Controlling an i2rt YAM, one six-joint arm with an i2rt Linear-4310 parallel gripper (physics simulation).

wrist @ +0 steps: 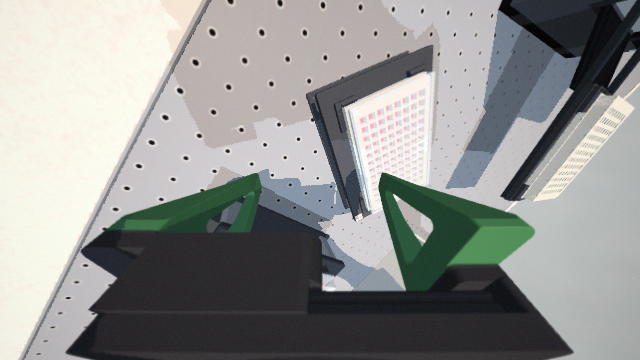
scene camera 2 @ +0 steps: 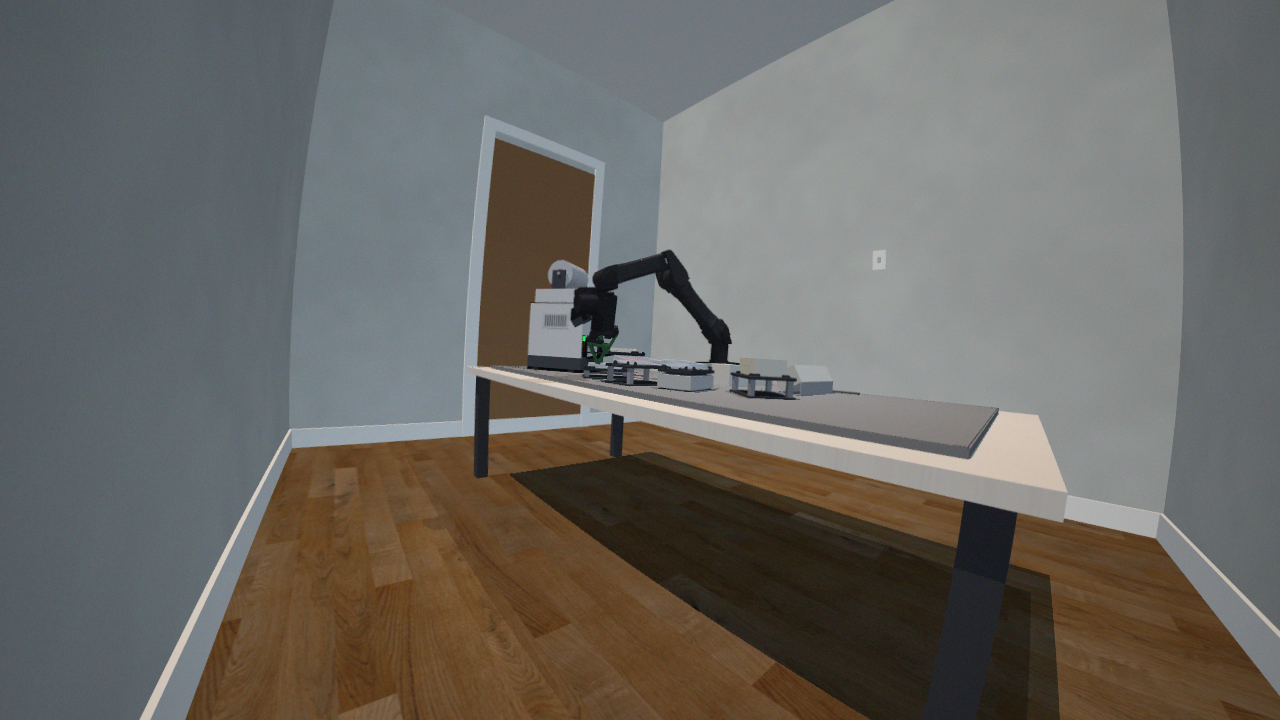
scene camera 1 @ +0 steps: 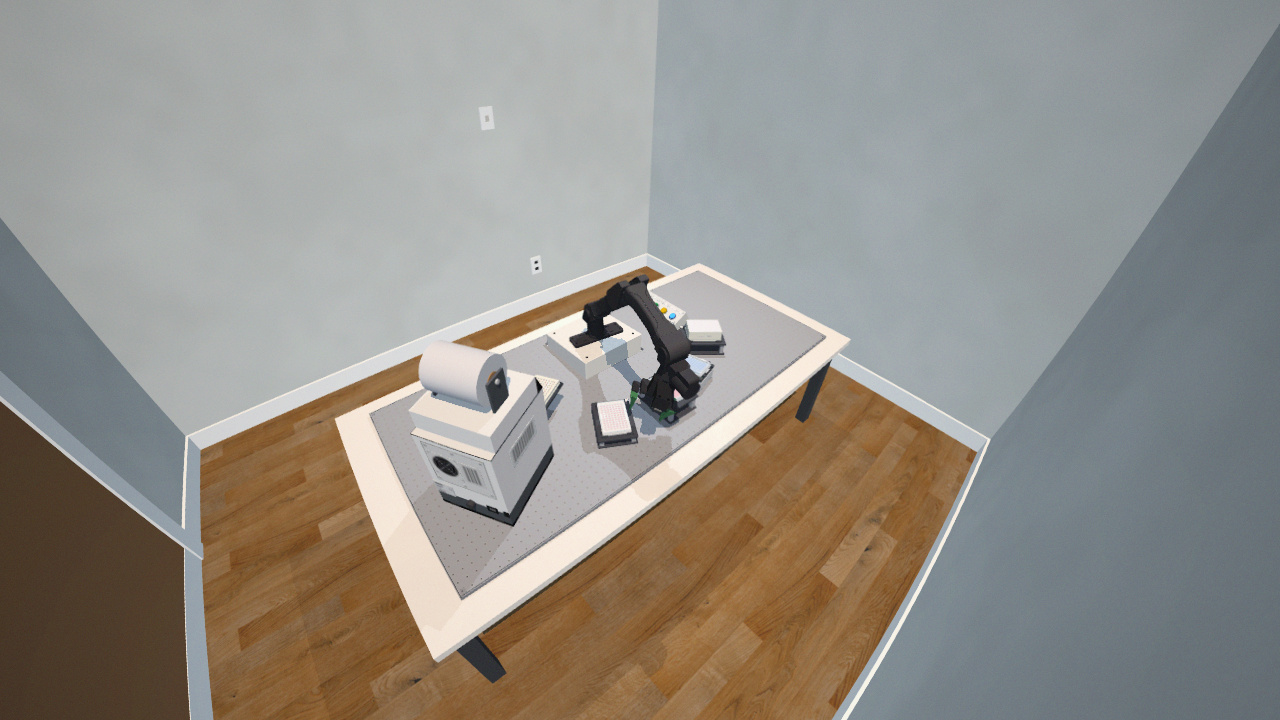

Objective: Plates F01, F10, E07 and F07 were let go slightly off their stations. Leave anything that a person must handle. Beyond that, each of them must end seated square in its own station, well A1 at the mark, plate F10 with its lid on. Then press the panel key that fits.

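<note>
My gripper [scene camera 1: 650,404] [scene camera 2: 599,351] [wrist: 319,179] is open, its green fingers wide apart with nothing between them. It hangs above the front part of the table. A plate with pink wells [scene camera 1: 614,417] [wrist: 395,135] lies on a dark station [wrist: 327,107], beyond the fingertips in the wrist view; how squarely it sits is unclear. Another station [scene camera 1: 682,412] is partly hidden under the gripper. A bluish plate [scene camera 1: 699,365] lies right of the arm. A white block-like item [scene camera 1: 703,328] [scene camera 2: 763,366] rests on a raised dark stand [scene camera 2: 761,386]. No plate labels are readable.
The key panel [scene camera 2: 812,379] has yellow [scene camera 1: 663,310] and blue [scene camera 1: 672,316] keys showing behind the arm. A tall white instrument [scene camera 1: 501,447] [scene camera 2: 556,331] stands at the left end. A pale slotted item [wrist: 587,150] on a dark carrier shows at the right of the wrist view.
</note>
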